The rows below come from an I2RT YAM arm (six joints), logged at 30 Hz.
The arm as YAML. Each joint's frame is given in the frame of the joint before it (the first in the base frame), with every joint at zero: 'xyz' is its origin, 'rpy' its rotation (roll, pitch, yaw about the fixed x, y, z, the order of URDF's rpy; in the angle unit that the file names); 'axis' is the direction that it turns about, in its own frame. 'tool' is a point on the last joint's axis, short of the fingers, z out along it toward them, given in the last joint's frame.
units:
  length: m
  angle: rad
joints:
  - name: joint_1
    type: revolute
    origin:
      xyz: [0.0, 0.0, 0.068]
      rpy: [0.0, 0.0, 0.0]
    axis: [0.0, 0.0, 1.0]
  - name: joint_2
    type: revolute
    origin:
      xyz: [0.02, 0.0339, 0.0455]
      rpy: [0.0, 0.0, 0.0]
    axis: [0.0, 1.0, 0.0]
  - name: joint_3
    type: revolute
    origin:
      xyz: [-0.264, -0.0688, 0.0]
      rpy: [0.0, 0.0, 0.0]
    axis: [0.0, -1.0, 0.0]
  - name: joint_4
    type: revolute
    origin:
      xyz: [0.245, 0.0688, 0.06]
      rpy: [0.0, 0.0, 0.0]
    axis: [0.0, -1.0, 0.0]
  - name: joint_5
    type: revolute
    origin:
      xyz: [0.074, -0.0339, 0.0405]
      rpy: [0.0, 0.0, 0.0]
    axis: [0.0, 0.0, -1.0]
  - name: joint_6
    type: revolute
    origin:
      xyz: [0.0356, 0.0, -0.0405]
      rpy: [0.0, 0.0, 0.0]
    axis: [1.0, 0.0, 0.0]
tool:
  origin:
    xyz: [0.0, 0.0, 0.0]
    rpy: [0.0, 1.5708, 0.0]
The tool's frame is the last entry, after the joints.
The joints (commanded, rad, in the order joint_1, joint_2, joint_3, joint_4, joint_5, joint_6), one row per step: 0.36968 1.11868 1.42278 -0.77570 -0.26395 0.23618; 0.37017 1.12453 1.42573 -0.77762 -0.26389 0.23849; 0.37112 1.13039 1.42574 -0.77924 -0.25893 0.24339; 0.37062 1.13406 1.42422 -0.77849 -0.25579 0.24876; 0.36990 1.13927 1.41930 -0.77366 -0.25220 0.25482; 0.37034 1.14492 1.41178 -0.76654 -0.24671 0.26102; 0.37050 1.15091 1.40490 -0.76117 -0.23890 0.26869; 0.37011 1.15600 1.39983 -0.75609 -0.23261 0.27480; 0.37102 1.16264 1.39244 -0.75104 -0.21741 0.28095; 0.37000 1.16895 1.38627 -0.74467 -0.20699 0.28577; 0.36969 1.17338 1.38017 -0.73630 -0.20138 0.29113; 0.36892 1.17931 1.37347 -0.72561 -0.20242 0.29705; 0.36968 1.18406 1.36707 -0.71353 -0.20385 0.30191
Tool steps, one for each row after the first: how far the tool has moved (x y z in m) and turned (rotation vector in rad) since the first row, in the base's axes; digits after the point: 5 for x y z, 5 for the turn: 0.00139 0.00065 -0.00042 -0.00014 0.00576 -0.00058; 0.00306 0.00134 -0.00176 -0.00151 0.01460 -0.00622; 0.00440 0.00163 -0.00292 -0.00068 0.02115 -0.01191; 0.00664 0.00219 -0.00507 0.00012 0.02877 -0.01855; 0.00920 0.00309 -0.00795 -0.00011 0.03680 -0.02581; 0.01177 0.00384 -0.01089 -0.00086 0.04650 -0.03609; 0.01394 0.00435 -0.01312 -0.00116 0.05333 -0.04488; 0.01671 0.00509 -0.01647 -0.00684 0.06203 -0.06030; 0.01943 0.00549 -0.01924 -0.01028 0.06819 -0.07278; 0.02153 0.00602 -0.02140 -0.00973 0.07189 -0.08055; 0.02410 0.00686 -0.02386 -0.00581 0.07698 -0.08319; 0.02623 0.00793 -0.02585 -0.00138 0.07895 -0.08343
